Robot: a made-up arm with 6 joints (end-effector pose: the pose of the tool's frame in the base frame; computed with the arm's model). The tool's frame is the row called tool. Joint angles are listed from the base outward.
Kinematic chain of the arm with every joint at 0, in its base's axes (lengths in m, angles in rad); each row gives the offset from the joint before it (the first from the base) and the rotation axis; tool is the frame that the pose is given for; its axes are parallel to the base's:
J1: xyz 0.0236 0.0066 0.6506 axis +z
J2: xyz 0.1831 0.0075 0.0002 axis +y
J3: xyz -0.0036 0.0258 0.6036 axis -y
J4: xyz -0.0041 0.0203 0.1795 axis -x
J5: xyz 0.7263 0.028 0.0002 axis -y
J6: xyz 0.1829 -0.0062 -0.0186 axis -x
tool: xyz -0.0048 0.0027 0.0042
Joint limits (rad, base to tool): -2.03..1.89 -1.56..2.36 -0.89..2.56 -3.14..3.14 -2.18..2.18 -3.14..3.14
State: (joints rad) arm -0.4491 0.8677 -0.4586 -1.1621 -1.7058 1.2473
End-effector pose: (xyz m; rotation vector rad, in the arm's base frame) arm 0.9642 -0.1986 0.4181 1.3181 1.2498 1.1730
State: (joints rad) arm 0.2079 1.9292 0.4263 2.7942 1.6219 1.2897
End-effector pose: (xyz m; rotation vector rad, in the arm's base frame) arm 0.7893 0.2597 -0.2888 -0.1443 -1.8516 2.4058
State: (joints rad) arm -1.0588 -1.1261 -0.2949 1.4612 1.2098 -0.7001
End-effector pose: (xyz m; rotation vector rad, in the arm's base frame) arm 0.2344 0.0743 1.6154 -1.5618 -0.5256 -0.0192
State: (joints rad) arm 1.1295 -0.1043 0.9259 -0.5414 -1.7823 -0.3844
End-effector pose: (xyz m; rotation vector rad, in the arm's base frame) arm 0.0589 0.4588 1.8494 -0.0730 1.0305 1.4361
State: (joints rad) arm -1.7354 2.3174 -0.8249 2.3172 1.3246 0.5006
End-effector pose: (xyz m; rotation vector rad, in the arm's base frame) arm 0.2063 0.1311 0.1985 0.8689 -0.6088 0.4540
